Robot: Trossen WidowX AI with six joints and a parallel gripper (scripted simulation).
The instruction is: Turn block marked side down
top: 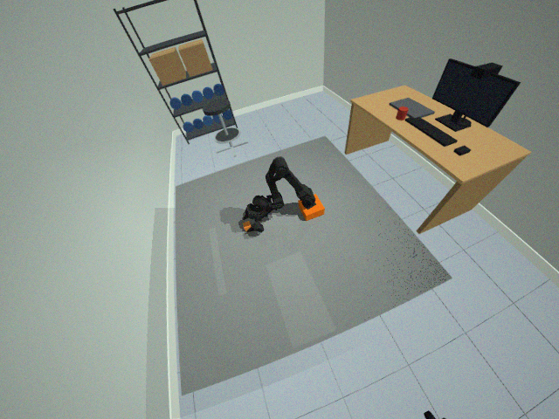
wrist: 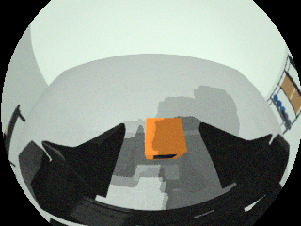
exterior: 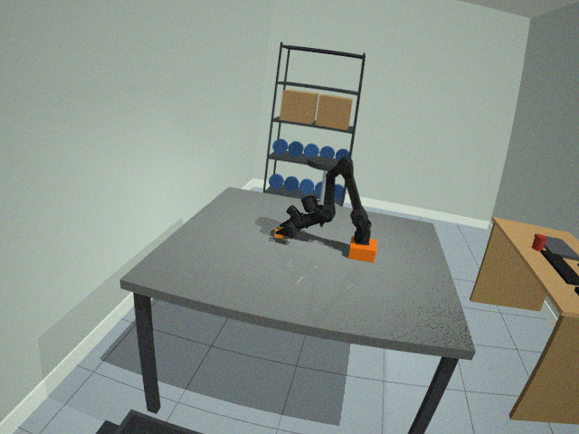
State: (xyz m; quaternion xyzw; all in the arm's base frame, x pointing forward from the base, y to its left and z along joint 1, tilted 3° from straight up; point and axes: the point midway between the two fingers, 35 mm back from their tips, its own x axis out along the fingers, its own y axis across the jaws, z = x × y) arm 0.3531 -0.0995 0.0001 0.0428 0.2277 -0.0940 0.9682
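The orange block lies 20 mm below my gripper tip and 20 mm behind it.
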